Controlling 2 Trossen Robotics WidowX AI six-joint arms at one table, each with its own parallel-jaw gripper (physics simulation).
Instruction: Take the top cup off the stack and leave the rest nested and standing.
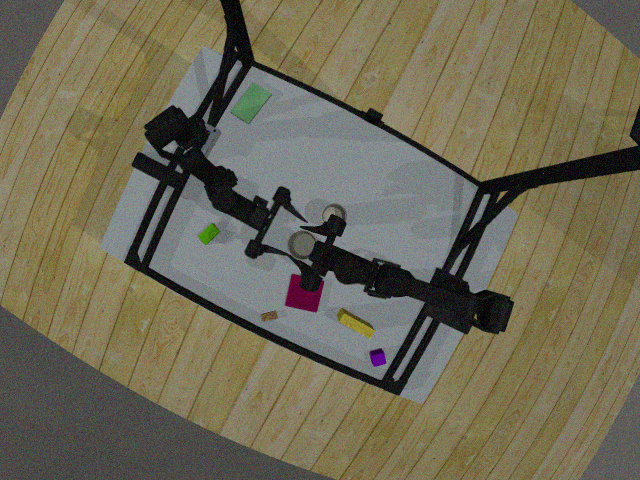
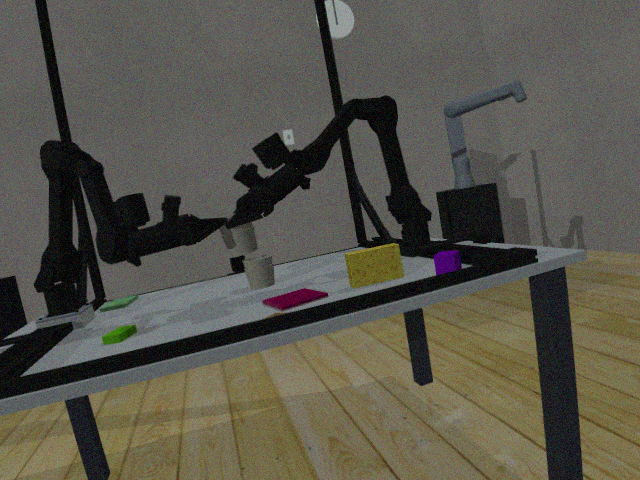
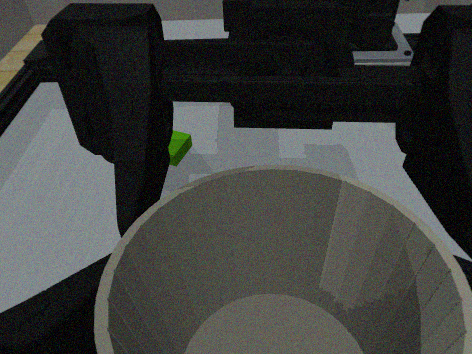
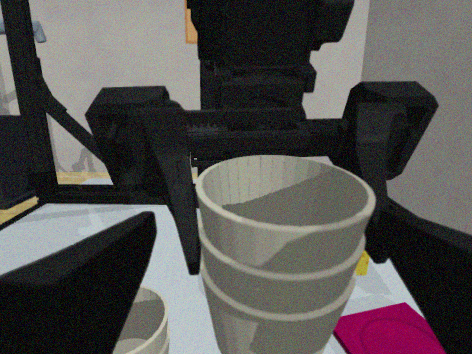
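Pixels of known places: left gripper, fingertip midpoint: [image 1: 294, 240] [image 2: 224, 227] [image 3: 266, 253] [image 4: 291, 265]; right gripper, fingertip midpoint: [image 1: 298, 239] [image 2: 226, 220] [image 3: 305, 245] [image 4: 266, 220]; left arm's base, origin of the base link: [image 2: 417, 244]; right arm's base, origin of the base link: [image 1: 196, 136] [image 2: 65, 312] [image 3: 365, 39].
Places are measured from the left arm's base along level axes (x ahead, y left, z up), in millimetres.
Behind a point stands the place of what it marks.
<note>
My left gripper [image 1: 303, 248] {x 498, y 50, z 143 mm} [image 2: 239, 223] is shut on a beige cup [image 1: 302, 244] {x 475, y 51, z 120 mm} [image 2: 245, 238] [image 3: 270, 263] {x 501, y 48, z 131 mm} [image 4: 284, 253] {x 510, y 44, z 156 mm} with raised bands around its wall. It holds this cup upright in the air. Another beige cup [image 1: 333, 211] {x 428, y -69, z 2 mm} [image 2: 260, 271] [image 4: 141, 323] {x 395, y -46, z 17 mm} stands upright on the table just below and beside it; I cannot tell whether more cups are nested inside. My right gripper [image 1: 298, 237] {x 490, y 41, z 158 mm} [image 2: 223, 223] {x 490, y 41, z 158 mm} is wide open, with its fingers on either side of the lifted cup and not touching it.
On the grey table [image 1: 366, 157] {x 402, y -265, z -22 mm} lie a magenta tile [image 1: 304, 296] {x 401, y 197, z -13 mm} [image 2: 294, 298] {x 408, y 204, z -13 mm} [image 4: 375, 330] {x 383, y 173, z -13 mm}, a yellow block [image 1: 355, 323] {x 240, y 201, z 49 mm} [image 2: 372, 264] {x 241, y 220, z 19 mm}, a purple cube [image 1: 377, 357] {x 117, y 282, z 18 mm} [image 2: 447, 262] {x 121, y 304, z 3 mm}, a green block [image 1: 209, 233] {x 738, y 141, z -6 mm} [image 2: 119, 333] {x 736, y 169, z -6 mm} [image 3: 179, 147] {x 724, y 119, z -6 mm}, a pale green tile [image 1: 251, 102] {x 795, y -276, z -11 mm} and a small tan block [image 1: 270, 315] {x 471, y 293, z -13 mm}.
</note>
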